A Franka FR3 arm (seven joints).
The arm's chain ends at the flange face. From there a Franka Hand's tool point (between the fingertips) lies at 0.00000 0.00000 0.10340 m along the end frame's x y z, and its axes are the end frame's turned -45 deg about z.
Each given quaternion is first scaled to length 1.
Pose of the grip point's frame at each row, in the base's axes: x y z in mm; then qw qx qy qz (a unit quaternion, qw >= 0):
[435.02, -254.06, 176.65, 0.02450, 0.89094, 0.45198, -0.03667]
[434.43, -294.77, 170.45, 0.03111, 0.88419, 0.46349, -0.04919]
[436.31, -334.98, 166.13, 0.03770, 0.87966, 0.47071, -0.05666]
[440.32, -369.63, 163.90, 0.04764, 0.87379, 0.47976, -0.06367]
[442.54, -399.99, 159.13, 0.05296, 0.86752, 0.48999, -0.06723]
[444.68, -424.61, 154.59, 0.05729, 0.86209, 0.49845, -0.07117]
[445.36, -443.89, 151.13, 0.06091, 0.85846, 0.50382, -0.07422]
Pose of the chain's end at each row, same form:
[439.49, -246.12, 279.65, 0.03667, 0.99608, 0.07663, -0.02450]
[440.44, -284.37, 273.15, 0.04757, 0.99425, 0.08984, -0.03354]
[442.95, -322.61, 268.57, 0.05651, 0.99283, 0.09825, -0.03792]
[447.10, -354.70, 265.99, 0.06838, 0.99087, 0.10886, -0.04059]
[449.23, -383.68, 261.02, 0.07466, 0.98899, 0.12071, -0.04185]
[451.46, -407.06, 256.26, 0.08016, 0.98722, 0.13060, -0.04383]
[452.19, -425.34, 252.62, 0.08468, 0.98591, 0.13695, -0.04526]

